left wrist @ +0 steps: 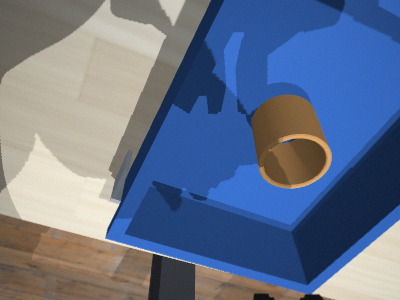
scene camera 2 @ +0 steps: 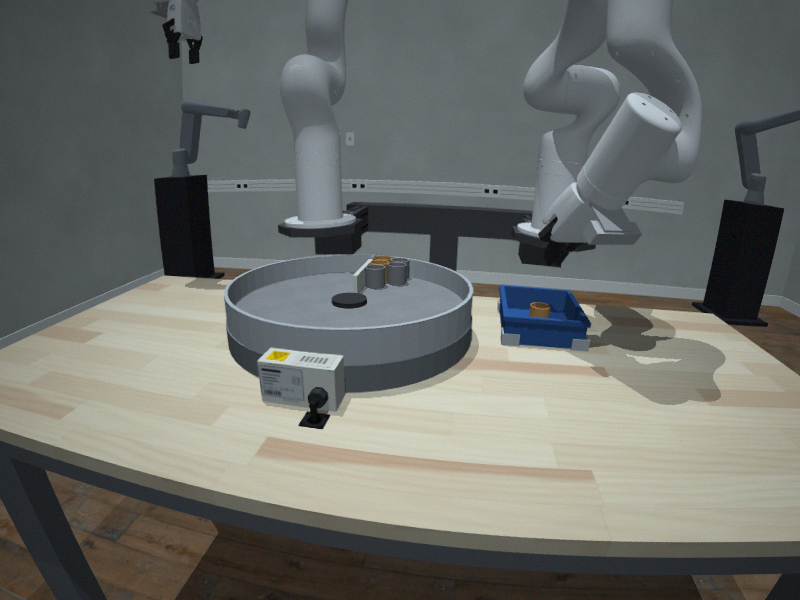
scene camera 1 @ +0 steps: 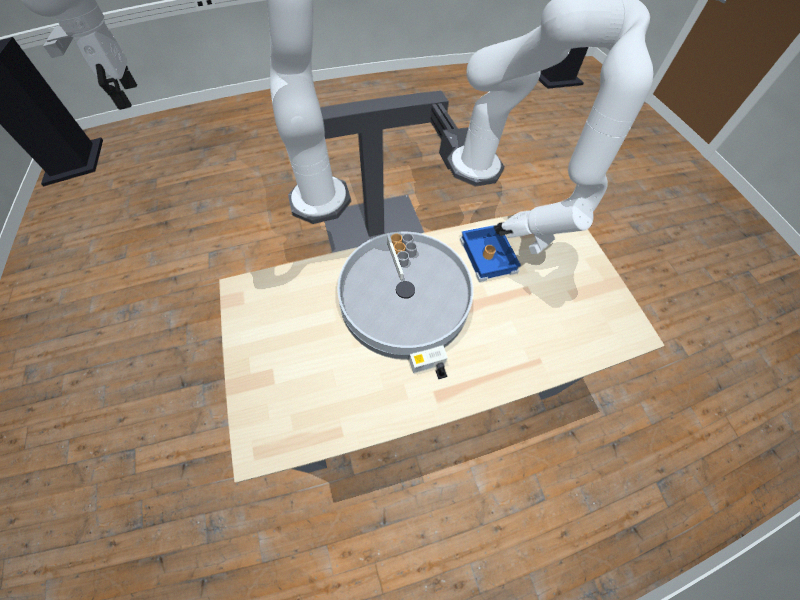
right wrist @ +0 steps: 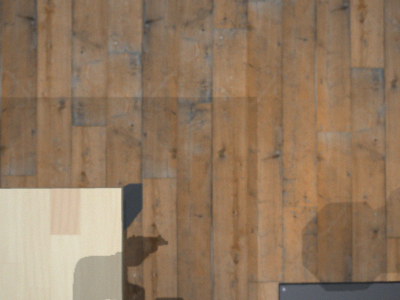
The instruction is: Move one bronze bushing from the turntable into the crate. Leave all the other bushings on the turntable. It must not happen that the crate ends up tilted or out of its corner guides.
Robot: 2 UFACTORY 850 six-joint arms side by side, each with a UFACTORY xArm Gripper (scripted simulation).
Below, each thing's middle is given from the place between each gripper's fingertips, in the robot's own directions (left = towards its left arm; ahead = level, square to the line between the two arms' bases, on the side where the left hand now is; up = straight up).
My left hand [scene camera 2: 550, 259] is 12 cm above the blue crate [scene camera 2: 546, 332] and 2 cm to the left of it. The rest, counted from my left hand: grey turntable [scene camera 1: 431, 300] (36 cm to the right, 9 cm below, 8 cm ahead).
Right now the grey turntable is 58 cm to the left of my right hand [scene camera 1: 128, 97], 54 cm below it and 43 cm ahead of it. From my right hand the other things lie so: blue crate: 92 cm to the left, 57 cm below, 36 cm ahead.
